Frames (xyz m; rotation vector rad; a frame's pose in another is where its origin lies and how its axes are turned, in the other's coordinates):
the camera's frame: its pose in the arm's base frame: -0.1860 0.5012 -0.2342 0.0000 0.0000 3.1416
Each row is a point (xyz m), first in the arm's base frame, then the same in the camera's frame.
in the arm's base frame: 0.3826 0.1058 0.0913
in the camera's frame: -0.5686 0.3954 0.3255
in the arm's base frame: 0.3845 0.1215 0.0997
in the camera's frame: -0.5705 0.3797 0.3339
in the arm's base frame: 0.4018 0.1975 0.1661
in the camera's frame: -0.5878 0.3037 0.4003
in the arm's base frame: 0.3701 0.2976 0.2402
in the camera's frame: -0.5561 0.2036 0.4744
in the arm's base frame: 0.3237 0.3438 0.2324
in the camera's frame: -0.5097 0.1574 0.4666
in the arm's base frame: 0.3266 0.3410 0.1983
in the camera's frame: -0.5126 0.1602 0.4325
